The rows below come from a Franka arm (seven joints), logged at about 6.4 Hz.
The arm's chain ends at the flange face. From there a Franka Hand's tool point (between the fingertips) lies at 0.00 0.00 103.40 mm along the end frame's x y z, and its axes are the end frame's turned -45 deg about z.
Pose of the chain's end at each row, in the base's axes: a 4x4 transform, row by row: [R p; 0 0 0 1], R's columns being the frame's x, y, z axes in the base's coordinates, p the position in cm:
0.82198, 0.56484, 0.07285, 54.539; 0.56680, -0.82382, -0.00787, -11.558; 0.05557, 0.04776, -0.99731, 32.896; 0, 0, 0, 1
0.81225, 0.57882, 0.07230, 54.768; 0.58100, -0.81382, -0.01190, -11.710; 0.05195, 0.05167, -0.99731, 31.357; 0, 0, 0, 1
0.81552, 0.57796, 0.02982, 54.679; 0.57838, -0.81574, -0.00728, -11.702; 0.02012, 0.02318, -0.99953, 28.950; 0, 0, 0, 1
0.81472, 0.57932, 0.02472, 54.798; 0.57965, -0.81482, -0.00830, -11.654; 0.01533, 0.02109, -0.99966, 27.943; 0, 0, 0, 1
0.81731, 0.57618, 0.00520, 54.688; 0.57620, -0.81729, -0.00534, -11.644; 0.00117, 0.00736, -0.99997, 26.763; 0, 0, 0, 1
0.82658, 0.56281, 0.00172, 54.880; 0.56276, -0.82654, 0.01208, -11.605; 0.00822, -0.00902, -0.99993, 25.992; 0, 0, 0, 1
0.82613, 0.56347, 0.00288, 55.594; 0.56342, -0.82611, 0.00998, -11.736; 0.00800, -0.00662, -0.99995, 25.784; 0, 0, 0, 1
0.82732, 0.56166, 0.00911, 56.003; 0.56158, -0.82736, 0.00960, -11.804; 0.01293, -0.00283, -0.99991, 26.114; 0, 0, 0, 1
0.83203, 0.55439, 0.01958, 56.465; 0.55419, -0.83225, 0.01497, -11.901; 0.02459, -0.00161, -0.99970, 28.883; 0, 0, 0, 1
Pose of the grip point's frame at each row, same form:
0.18183, 0.98063, 0.07285, 55.292; 0.98332, -0.18174, -0.00787, -11.639; 0.00552, 0.07307, -0.99731, 22.584; 0, 0, 0, 1
0.16506, 0.98364, 0.07230, 55.516; 0.98629, -0.16463, -0.01190, -11.833; 0.00020, 0.07327, -0.99731, 21.045; 0, 0, 0, 1
0.16798, 0.98534, 0.02982, 54.987; 0.98579, -0.16784, -0.00728, -11.777; -0.00216, 0.03062, -0.99953, 18.615; 0, 0, 0, 1
0.16645, 0.98574, 0.02472, 55.054; 0.98604, -0.16629, -0.00830, -11.740; -0.00407, 0.02575, -0.99966, 17.607; 0, 0, 0, 1
0.17050, 0.98535, 0.00520, 54.742; 0.98535, -0.17048, -0.00534, -11.699; -0.00438, 0.00603, -0.99997, 16.423; 0, 0, 0, 1
0.18651, 0.98245, 0.00172, 54.898; 0.98238, -0.18652, 0.01208, -11.480; 0.01219, -0.00057, -0.99993, 15.653; 0, 0, 0, 1
0.18573, 0.98260, 0.00288, 55.624; 0.98255, -0.18575, 0.00998, -11.633; 0.01034, 0.00098, -0.99995, 15.445; 0, 0, 0, 1
0.18785, 0.98216, 0.00911, 56.097; 0.98213, -0.18793, 0.00960, -11.705; 0.01114, 0.00714, -0.99991, 15.775; 0, 0, 0, 1
0.19632, 0.98035, 0.01958, 56.667; 0.98036, -0.19662, 0.01497, -11.746; 0.01853, 0.01625, -0.99970, 18.546; 0, 0, 0, 1

